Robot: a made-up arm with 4 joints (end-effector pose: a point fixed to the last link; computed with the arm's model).
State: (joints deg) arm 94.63 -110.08 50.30 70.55
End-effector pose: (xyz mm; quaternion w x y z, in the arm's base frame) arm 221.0 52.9 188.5 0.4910 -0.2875 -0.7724 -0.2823
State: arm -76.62 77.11 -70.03 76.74
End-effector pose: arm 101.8 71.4 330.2 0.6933 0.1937 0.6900 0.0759
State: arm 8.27 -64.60 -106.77 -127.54
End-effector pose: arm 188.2 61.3 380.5 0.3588 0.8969 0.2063 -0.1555
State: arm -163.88 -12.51 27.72 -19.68
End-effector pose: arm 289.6 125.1 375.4 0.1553 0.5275 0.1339 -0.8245
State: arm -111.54 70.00 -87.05 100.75
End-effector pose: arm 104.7 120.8 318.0 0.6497 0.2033 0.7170 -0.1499
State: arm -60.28 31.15 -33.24 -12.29
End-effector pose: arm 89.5 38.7 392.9 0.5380 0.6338 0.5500 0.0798
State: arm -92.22 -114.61 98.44 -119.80
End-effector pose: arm 182.5 232.9 358.2 0.3627 0.1724 0.9158 0.0071
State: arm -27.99 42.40 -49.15 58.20
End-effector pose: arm 173.5 82.3 375.2 0.5125 -0.0146 0.8543 0.0855
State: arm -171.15 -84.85 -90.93 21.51
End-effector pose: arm 13.0 79.7 279.3 0.5761 -0.8149 -0.0431 0.0461
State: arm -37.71 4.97 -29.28 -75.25
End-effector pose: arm 97.9 22.0 380.6 0.4588 0.7557 0.3984 0.2445
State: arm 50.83 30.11 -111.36 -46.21
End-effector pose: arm 323.1 186.2 179.7 0.4218 -0.1124 -0.8927 -0.1121
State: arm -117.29 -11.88 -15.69 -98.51
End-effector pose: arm 87.0 195.8 385.1 0.5871 0.7617 -0.2228 -0.1595
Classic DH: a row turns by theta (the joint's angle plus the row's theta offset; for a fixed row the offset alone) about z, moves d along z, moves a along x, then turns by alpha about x. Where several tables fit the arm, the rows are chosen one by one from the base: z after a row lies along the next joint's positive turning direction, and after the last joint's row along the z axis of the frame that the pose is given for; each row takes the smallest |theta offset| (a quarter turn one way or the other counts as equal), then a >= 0, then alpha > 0; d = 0 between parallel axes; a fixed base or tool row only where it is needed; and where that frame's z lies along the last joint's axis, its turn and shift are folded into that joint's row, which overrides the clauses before.
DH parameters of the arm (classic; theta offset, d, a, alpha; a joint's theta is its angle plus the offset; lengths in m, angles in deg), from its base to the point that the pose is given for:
base (fixed): 38.83 0 0.2073 0
joint 1: 48.24 0.2617 -0.0088 86.26
joint 2: 85.67 0.0006 -0.0106 -104.91
joint 3: -3.68 0.0177 0.0793 -71.92
joint 4: 24.7 0 0.0948 180
tool (fixed): -151.92 -0.0472 0 0

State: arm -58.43 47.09 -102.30 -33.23
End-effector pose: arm 186.4 -44.3 197.1 0.0211 -0.6877 -0.4930 -0.5325
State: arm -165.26 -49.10 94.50 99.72
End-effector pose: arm 159.0 175.6 175.6 0.6434 0.5088 -0.2793 0.4993
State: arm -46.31 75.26 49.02 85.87
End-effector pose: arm 147.9 211.3 315.3 0.5077 0.3342 0.4406 -0.6607
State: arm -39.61 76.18 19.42 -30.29
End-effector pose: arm -12.3 83.0 284.3 0.7116 0.6199 0.1168 0.3094
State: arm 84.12 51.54 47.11 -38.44
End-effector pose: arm 219.7 -37.4 300.6 0.3148 0.1356 0.4370 0.8316
